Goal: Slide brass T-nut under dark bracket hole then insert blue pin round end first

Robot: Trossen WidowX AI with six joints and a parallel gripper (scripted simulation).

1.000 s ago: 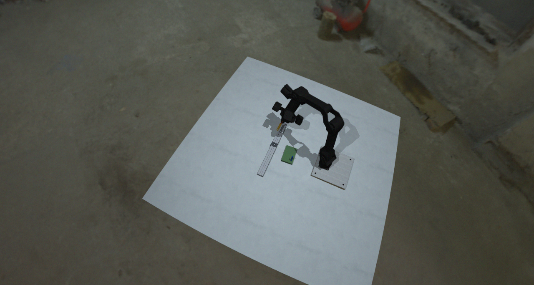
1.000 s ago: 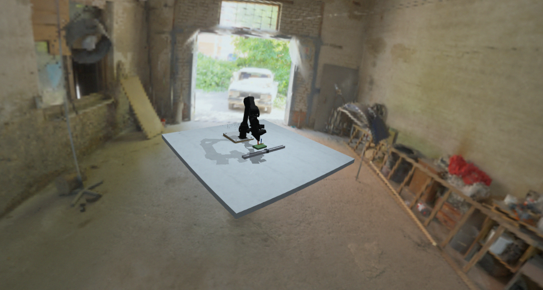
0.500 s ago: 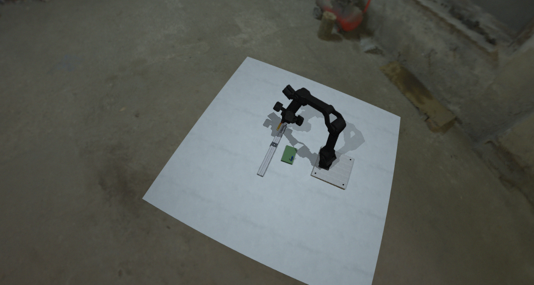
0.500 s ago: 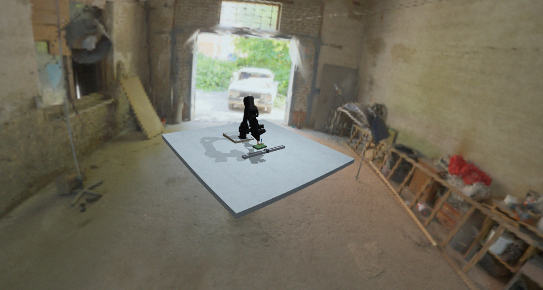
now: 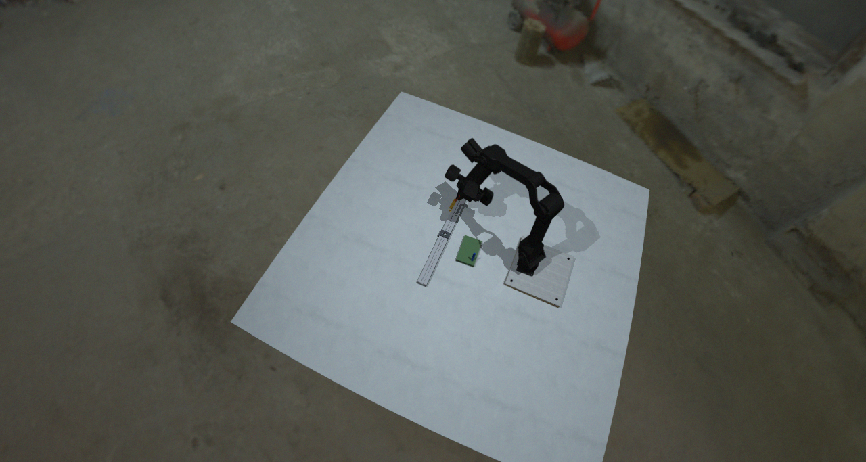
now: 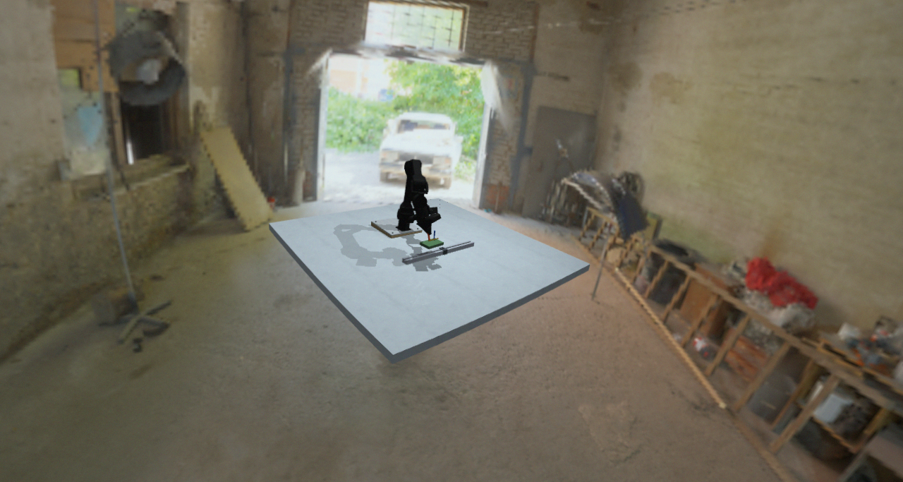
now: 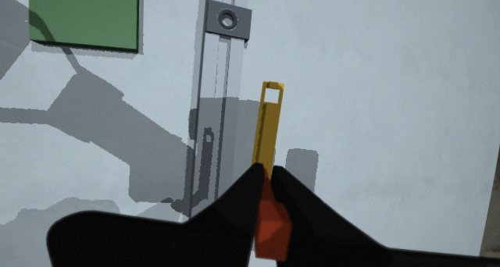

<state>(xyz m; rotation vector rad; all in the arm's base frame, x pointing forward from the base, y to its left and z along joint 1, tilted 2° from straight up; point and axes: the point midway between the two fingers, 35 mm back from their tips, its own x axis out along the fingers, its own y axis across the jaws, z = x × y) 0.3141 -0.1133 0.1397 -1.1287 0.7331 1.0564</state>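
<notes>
Right now my gripper tip is 2 cm to the right of the brass T-nut. From my gripper tip the other things lie so: aluminum rail 10 cm to the left, 10 cm below; then green tray 12 cm behind, 14 cm to the left, 11 cm below; then blue pin 13 cm behind, 16 cm to the left, 9 cm below.
</notes>
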